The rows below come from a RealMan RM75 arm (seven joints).
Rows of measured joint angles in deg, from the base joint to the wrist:
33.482, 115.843, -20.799, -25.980, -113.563, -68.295, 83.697
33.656, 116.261, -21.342, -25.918, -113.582, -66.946, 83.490
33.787, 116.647, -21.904, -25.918, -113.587, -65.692, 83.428
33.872, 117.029, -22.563, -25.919, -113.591, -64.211, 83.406
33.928, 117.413, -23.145, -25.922, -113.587, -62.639, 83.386
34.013, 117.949, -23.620, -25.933, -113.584, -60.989, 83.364
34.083, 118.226, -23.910, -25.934, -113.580, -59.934, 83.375
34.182, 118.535, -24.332, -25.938, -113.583, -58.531, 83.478
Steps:
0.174, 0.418, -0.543, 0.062, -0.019, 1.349, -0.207
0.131, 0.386, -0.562, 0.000, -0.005, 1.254, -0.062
0.085, 0.382, -0.659, -0.001, -0.004, 1.481, -0.022
0.056, 0.384, -0.582, -0.003, 0.004, 1.572, -0.020
0.085, 0.536, -0.475, -0.011, 0.003, 1.650, -0.022
0.070, 0.277, -0.290, -0.001, 0.004, 1.055, 0.011
0.099, 0.309, -0.422, -0.004, -0.003, 1.403, 0.103

